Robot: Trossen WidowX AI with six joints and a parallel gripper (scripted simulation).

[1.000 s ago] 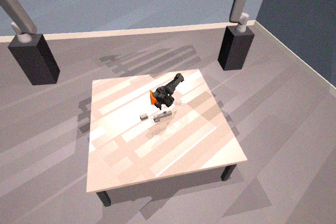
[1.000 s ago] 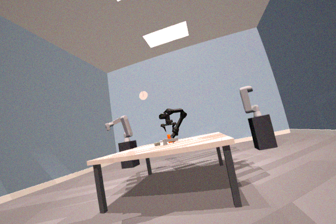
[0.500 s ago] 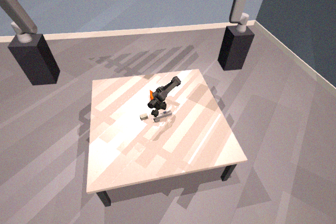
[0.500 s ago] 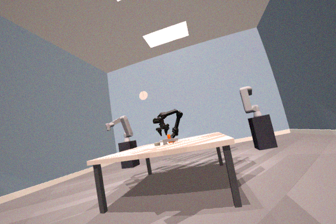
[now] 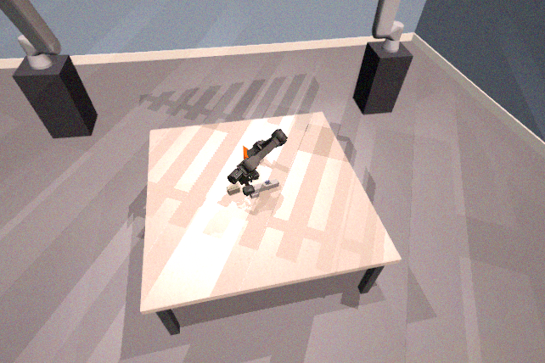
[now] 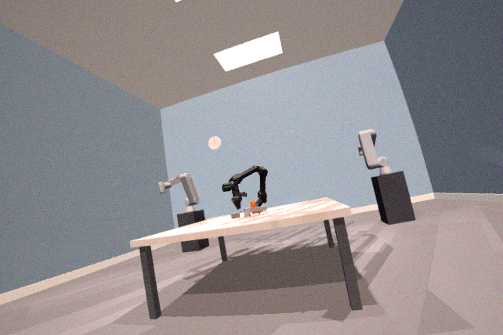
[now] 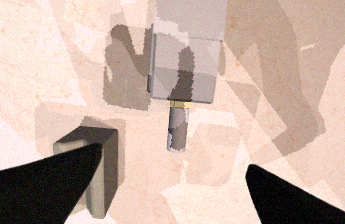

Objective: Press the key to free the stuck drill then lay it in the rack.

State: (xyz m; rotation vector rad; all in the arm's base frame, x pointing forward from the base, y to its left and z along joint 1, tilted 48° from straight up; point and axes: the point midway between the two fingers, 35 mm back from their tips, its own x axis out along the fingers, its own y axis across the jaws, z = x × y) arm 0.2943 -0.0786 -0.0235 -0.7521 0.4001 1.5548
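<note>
Right now my gripper tip is 6 cm to the right of the drill, 2 cm past it and 2 cm above it. From my gripper tip the other things lie so: grey holder block 12 cm to the left, 3 cm below, 3 cm behind; then grey rack 6 cm to the right, 6 cm behind, 5 cm below; then key 14 cm to the left, 4 cm behind, 2 cm below.
</note>
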